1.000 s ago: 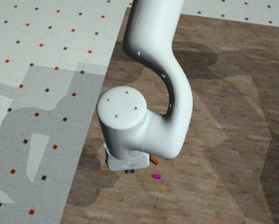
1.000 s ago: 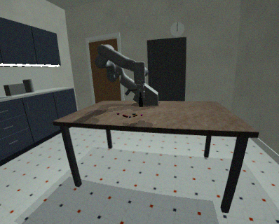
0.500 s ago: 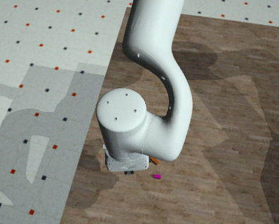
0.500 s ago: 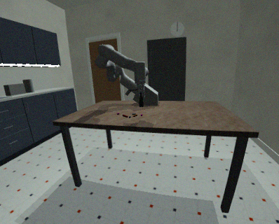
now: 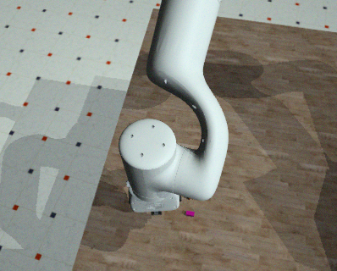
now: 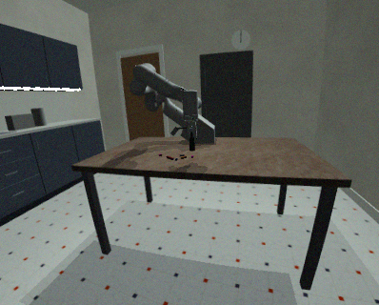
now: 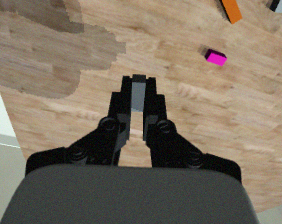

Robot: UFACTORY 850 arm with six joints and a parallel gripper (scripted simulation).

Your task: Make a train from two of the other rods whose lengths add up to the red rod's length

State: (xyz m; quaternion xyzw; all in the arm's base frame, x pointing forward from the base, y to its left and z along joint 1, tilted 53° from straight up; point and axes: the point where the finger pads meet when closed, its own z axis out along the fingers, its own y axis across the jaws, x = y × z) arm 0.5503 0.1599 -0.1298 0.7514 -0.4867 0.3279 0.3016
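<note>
The orange rod is 5 cm behind my hand, 8 cm to the right of it and 8 cm below it. Round my hand: blue rod (1 cm behind, 11 cm to the right, 8 cm below); red rod (3 cm behind, 16 cm to the right, 8 cm below); grey rod (2 cm below).
</note>
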